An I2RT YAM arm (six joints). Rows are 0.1 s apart.
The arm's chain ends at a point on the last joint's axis. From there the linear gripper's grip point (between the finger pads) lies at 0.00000 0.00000 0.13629 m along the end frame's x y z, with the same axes.
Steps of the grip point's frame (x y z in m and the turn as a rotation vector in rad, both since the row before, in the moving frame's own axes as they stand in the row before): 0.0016, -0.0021, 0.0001, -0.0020, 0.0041, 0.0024; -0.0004, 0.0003, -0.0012, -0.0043, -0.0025, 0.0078; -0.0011, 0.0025, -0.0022, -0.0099, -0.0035, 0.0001; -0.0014, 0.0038, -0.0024, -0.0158, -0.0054, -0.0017; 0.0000, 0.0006, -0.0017, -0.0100, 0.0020, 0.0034; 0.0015, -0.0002, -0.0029, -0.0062, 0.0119, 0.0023; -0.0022, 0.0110, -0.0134, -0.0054, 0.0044, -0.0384; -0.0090, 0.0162, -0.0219, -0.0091, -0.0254, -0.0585
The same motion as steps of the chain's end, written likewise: 0.0010, -0.0024, 0.0001, -0.0020, 0.0041, 0.0024; -0.0001, -0.0003, -0.0012, -0.0043, -0.0025, 0.0078; -0.0006, 0.0012, -0.0022, -0.0099, -0.0035, 0.0001; -0.0007, 0.0016, -0.0024, -0.0158, -0.0054, -0.0017; -0.0003, -0.0008, -0.0017, -0.0100, 0.0020, 0.0034; -0.0001, -0.0010, -0.0029, -0.0062, 0.0119, 0.0023; -0.0028, 0.0103, -0.0134, -0.0054, 0.0044, -0.0384; -0.0056, 0.0149, -0.0219, -0.0091, -0.0254, -0.0585
